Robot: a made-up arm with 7 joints. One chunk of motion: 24 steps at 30 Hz.
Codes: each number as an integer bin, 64 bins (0 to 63) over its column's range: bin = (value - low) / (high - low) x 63, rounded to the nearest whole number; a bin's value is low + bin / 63 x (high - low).
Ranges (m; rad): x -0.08..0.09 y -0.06..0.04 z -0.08..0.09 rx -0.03..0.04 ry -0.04..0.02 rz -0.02..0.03
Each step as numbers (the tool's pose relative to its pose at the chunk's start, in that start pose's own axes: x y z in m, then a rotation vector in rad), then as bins.
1 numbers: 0.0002 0.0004 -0.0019 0.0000 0.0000 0.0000
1 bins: 30 38 29 27 42 25
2 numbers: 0.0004 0.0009 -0.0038 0.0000 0.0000 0.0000
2 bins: 30 38 28 27 42 25
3 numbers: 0.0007 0.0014 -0.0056 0.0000 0.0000 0.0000
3 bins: 30 39 28 27 42 25
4 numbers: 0.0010 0.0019 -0.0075 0.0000 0.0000 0.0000
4 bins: 30 39 27 27 42 25
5 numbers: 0.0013 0.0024 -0.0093 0.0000 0.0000 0.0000
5 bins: 30 39 26 27 42 25
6 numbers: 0.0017 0.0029 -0.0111 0.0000 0.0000 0.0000
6 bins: 30 40 26 27 42 25
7 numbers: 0.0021 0.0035 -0.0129 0.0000 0.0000 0.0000
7 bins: 30 40 25 27 42 25
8 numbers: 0.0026 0.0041 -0.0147 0.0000 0.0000 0.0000
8 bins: 31 40 24 27 42 25
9 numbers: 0.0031 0.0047 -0.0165 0.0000 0.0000 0.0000
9 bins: 31 41 24 27 42 25
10 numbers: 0.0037 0.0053 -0.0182 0.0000 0.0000 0.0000
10 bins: 31 41 23 27 42 25
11 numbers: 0.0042 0.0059 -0.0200 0.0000 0.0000 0.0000
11 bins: 31 42 22 27 42 25
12 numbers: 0.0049 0.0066 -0.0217 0.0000 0.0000 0.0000
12 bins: 31 42 22 27 42 25
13 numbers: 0.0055 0.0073 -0.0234 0.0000 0.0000 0.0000
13 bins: 32 42 21 27 42 25
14 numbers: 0.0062 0.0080 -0.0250 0.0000 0.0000 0.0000
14 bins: 32 43 20 27 42 25
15 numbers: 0.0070 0.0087 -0.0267 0.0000 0.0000 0.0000
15 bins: 32 43 20 27 42 25
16 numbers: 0.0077 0.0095 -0.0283 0.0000 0.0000 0.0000
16 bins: 33 44 19 27 42 25
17 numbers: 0.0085 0.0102 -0.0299 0.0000 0.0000 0.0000
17 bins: 33 44 19 27 42 25
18 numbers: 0.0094 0.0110 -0.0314 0.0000 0.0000 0.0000
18 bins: 33 45 18 27 42 25
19 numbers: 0.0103 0.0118 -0.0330 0.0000 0.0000 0.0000
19 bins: 33 45 17 27 42 25
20 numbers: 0.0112 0.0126 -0.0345 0.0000 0.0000 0.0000
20 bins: 34 46 17 27 42 25
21 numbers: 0.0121 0.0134 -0.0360 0.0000 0.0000 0.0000
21 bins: 34 46 16 27 42 25
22 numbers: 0.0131 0.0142 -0.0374 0.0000 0.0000 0.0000
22 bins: 35 47 16 27 42 25
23 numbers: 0.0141 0.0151 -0.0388 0.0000 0.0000 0.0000
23 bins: 35 47 15 27 42 25
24 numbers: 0.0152 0.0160 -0.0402 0.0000 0.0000 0.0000
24 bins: 35 48 15 27 42 25
